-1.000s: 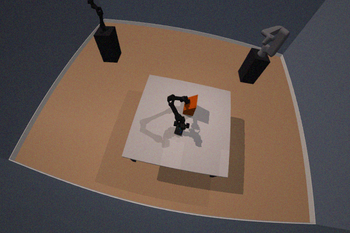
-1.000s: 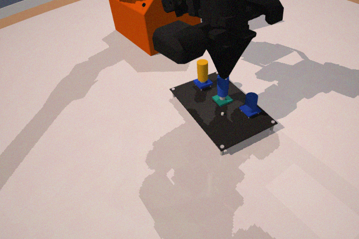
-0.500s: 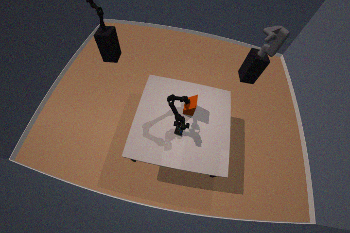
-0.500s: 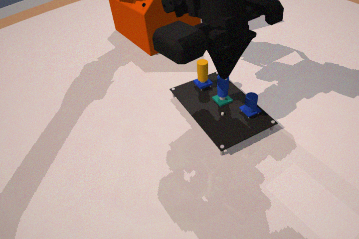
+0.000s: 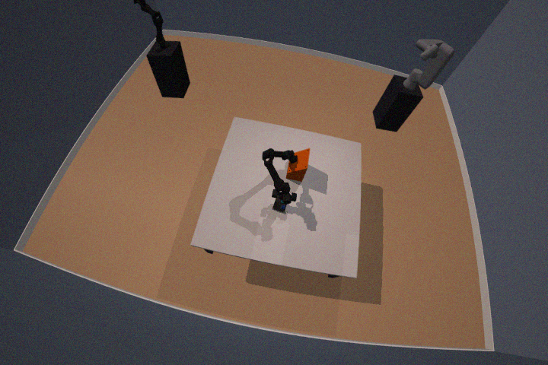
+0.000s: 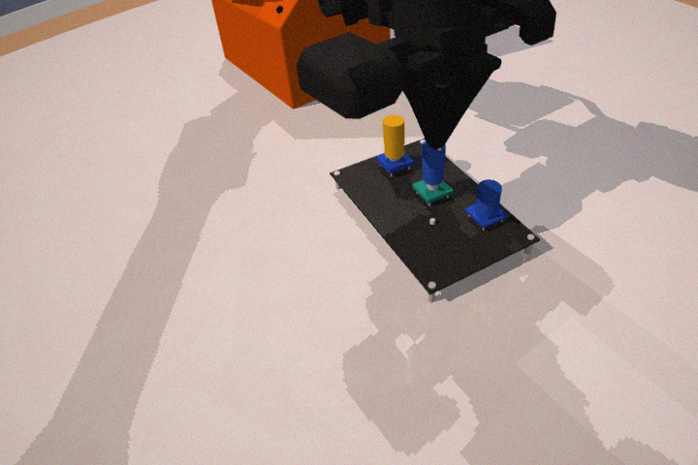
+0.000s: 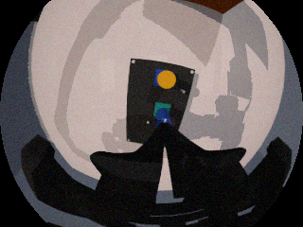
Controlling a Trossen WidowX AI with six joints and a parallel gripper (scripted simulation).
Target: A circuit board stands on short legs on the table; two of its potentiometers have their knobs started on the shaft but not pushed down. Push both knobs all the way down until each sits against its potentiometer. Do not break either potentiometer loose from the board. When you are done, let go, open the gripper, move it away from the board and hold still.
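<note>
The yellow knob is 50 mm behind my gripper tip and 20 mm below it.
</note>
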